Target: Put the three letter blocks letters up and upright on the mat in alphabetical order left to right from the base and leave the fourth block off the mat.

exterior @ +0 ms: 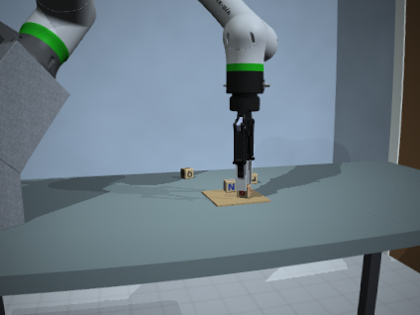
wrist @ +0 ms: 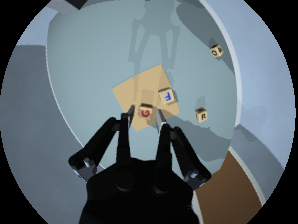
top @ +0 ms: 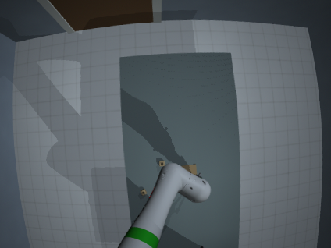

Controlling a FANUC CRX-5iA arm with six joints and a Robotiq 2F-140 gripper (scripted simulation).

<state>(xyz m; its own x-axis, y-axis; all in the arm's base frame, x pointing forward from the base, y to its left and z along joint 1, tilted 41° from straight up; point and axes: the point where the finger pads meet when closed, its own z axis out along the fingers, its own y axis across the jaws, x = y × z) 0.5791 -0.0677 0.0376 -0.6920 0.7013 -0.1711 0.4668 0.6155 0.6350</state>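
My hand is 2 cm past the tan mat, 1 cm to the right of it and 6 cm above it.
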